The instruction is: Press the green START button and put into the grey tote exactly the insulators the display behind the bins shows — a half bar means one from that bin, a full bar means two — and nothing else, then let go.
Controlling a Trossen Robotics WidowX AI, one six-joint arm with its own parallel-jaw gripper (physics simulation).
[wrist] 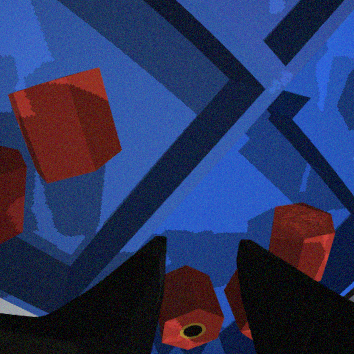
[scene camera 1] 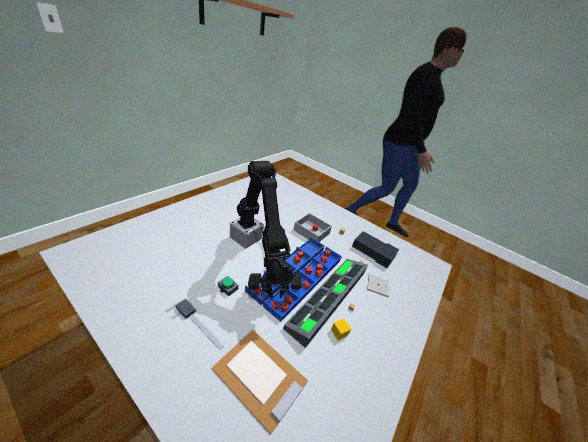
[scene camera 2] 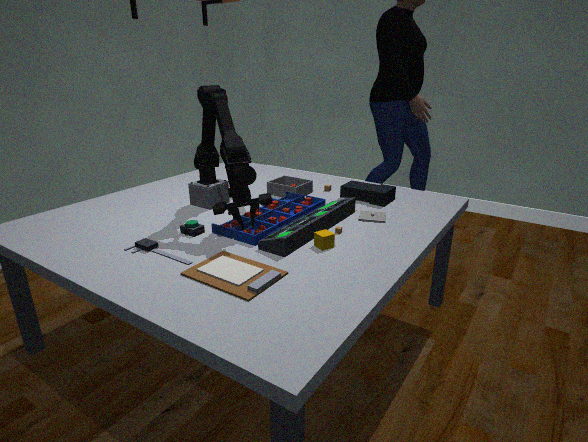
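The blue bins hold red insulators, several of them in the near bins. My gripper is partly open over the near-end bin. In the wrist view an insulator shows between and beyond the fingers, not gripped; another insulator lies to the right. The grey tote holds a red insulator. The green START button stands left of the bins. The display shows three green bars, the far one longest.
A clipboard and a caliper lie at the near side. A yellow cube, a small wooden cube and a pale plate lie right of the display. A black box stands at the back right. Another wooden cube lies beside the tote.
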